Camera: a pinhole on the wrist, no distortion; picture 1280 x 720 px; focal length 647.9 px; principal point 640.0 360.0 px. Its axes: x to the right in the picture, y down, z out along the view. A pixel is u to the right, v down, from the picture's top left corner.
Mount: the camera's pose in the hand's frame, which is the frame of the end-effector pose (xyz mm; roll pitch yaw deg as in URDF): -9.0 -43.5 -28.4 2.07 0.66 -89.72
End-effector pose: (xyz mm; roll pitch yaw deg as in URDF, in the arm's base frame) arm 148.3 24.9 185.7 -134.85 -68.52 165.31
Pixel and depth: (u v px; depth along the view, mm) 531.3 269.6 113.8
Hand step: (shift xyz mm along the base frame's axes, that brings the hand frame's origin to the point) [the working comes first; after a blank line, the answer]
In the camera's frame: -19.1 -15.9 113.8

-47.1 -68.8 -42.3
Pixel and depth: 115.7 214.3 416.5
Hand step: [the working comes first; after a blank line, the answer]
In the camera's frame: -337.0 -93.7 416.5

-406.5 32.1 -286.1
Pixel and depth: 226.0 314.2 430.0
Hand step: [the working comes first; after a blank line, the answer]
In the camera's frame: -274.8 -30.4 430.0

-412.5 -22.7 -215.2
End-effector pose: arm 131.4 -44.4 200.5 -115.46 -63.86 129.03
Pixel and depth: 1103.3 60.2 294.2
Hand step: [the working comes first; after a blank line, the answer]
In the camera's frame: 210.4 -136.1 294.2

-155.5 -354.5 -85.1
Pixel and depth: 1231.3 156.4 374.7
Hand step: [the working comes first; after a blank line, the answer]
In the camera's frame: 342.0 -117.7 374.7

-211.7 -489.7 -33.1
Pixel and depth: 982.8 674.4 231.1
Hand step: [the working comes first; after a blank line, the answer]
In the camera's frame: 122.3 112.1 231.1

-190.6 -173.7 113.5
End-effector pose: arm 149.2 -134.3 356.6 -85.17 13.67 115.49
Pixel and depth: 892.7 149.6 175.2
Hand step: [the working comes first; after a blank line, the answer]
In the camera's frame: 68.3 -56.9 175.2

-103.5 -93.7 139.2
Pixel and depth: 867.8 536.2 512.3
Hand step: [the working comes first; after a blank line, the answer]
In the camera's frame: 180.1 139.3 512.3

-494.6 -44.1 234.9
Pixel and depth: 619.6 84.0 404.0
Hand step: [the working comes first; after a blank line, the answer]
In the camera's frame: -12.7 -172.1 404.0

-254.4 -314.3 111.6
